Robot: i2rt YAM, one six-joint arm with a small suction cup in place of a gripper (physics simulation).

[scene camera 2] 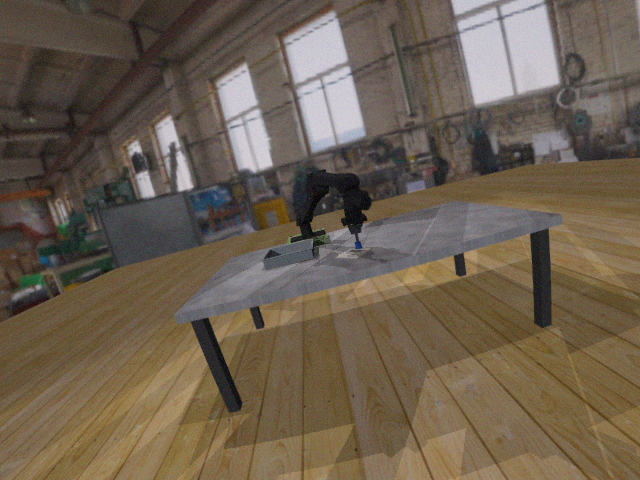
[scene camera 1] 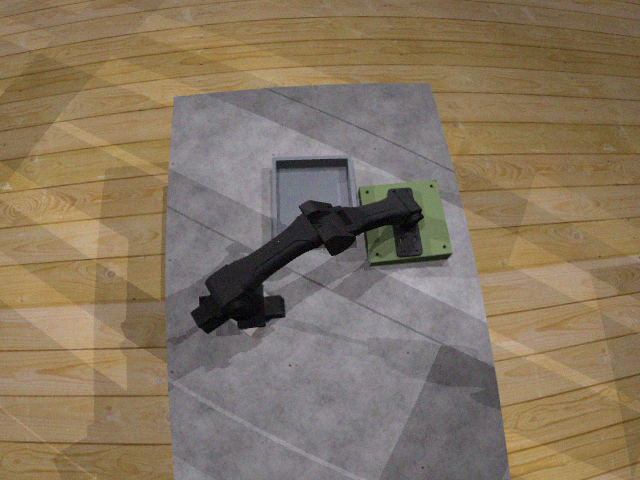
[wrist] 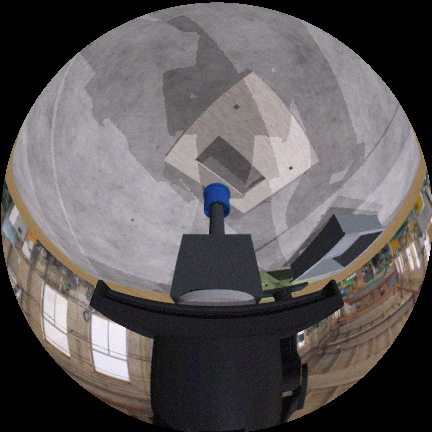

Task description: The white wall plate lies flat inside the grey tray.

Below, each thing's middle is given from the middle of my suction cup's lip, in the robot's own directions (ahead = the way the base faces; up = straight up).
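My suction cup is 10 mm above the white wall plate [wrist: 262, 129], 50 mm short of it and 30 mm to the left of it. As for the grey tray [scene camera 2: 300, 251], I find it 10 mm above my suction cup, 150 mm behind it and 320 mm to the right of it.
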